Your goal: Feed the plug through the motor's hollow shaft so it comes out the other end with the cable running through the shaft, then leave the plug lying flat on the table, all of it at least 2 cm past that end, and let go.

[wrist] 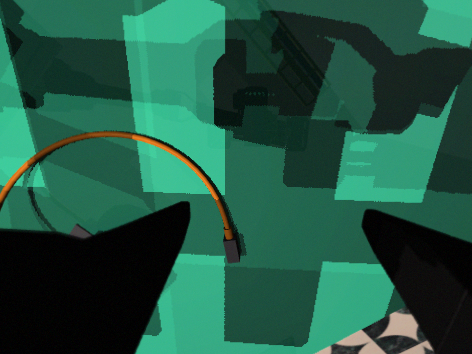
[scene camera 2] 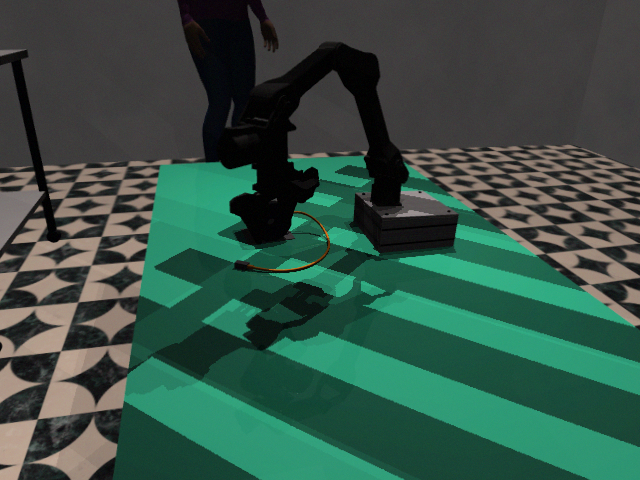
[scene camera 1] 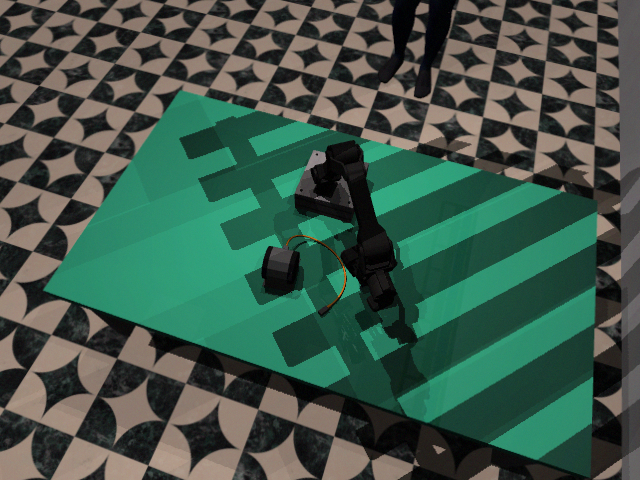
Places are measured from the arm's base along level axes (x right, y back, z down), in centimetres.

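Pixels of known places: gripper, fingertip midpoint: [wrist: 275,213] [scene camera 2: 273,235] [scene camera 1: 362,289]; arm's base, link origin: [scene camera 2: 385,202] [scene camera 1: 325,187].
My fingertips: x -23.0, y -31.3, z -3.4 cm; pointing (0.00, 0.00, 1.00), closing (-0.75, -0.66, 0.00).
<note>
For each thing: its top centre in the pictures, then the offset to it from my fingertips. Level surfaces: height alone.
- motor, top centre: [scene camera 2: 267,196] [scene camera 1: 280,256] dx +26.2, dy +1.7, dz +1.7 cm
- small dark grey plug, top centre: [wrist: 231,252] [scene camera 2: 241,262] [scene camera 1: 323,309] dx +9.3, dy -6.0, dz +10.5 cm
- green table, surface height: dz +11.9 cm
The motor [scene camera 1: 280,266] [scene camera 2: 269,222] is a short grey cylinder with dark ends, lying on its side on a low base. Its shaft opening cannot be made out. An orange cable [scene camera 1: 345,273] [scene camera 2: 328,240] [wrist: 175,154] curves from the motor's back side round to the small dark grey plug [scene camera 1: 323,311] [scene camera 2: 241,265] [wrist: 231,251], which lies on the table outside the motor. My gripper [scene camera 1: 360,283] [scene camera 2: 277,198] [wrist: 275,213] is open and empty, pointing down above the table. In the wrist view the plug shows between the fingers, nearer the left one. In scene camera 2 the gripper partly hides the motor.
The arm's base stands on a grey block [scene camera 1: 323,198] [scene camera 2: 418,229] at the back of the green table [scene camera 1: 155,268] [scene camera 2: 206,454]. The table's front edge and tiled floor [wrist: 395,332] show at the wrist view's lower right. A person [scene camera 1: 405,41] [scene camera 2: 224,67] stands beyond the table.
</note>
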